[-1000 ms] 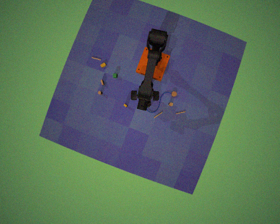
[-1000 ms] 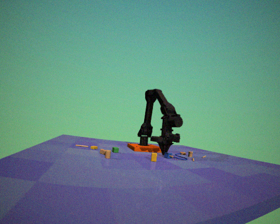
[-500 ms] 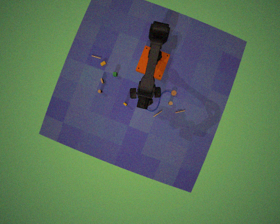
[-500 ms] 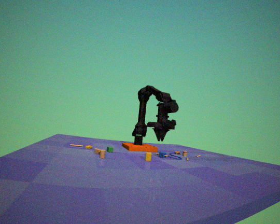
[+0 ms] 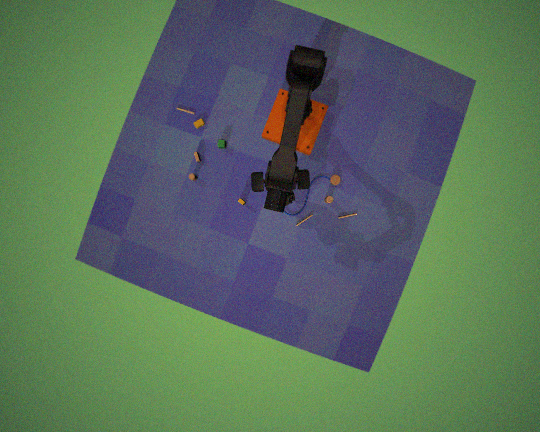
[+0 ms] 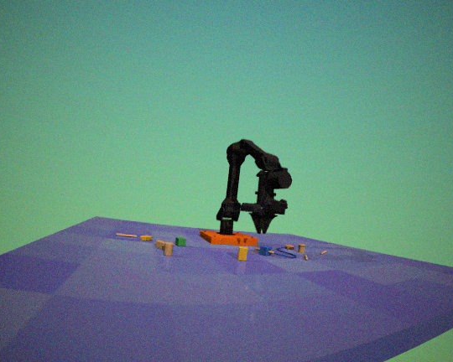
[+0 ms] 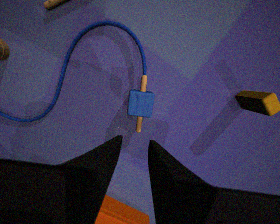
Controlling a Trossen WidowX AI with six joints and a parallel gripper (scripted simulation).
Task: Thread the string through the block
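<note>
Right now my gripper tip is 5 cm above the blue block, 3 cm short of it and 1 cm to the right of it. Also, from my gripper tip: thin wooden stick 6 cm below, 4 cm ahead, 1 cm to the left; then wooden cylinder 20 cm to the left, 5 cm below, 1 cm ahead; then round wooden button 21 cm to the left, 7 cm behind, 6 cm below.
</note>
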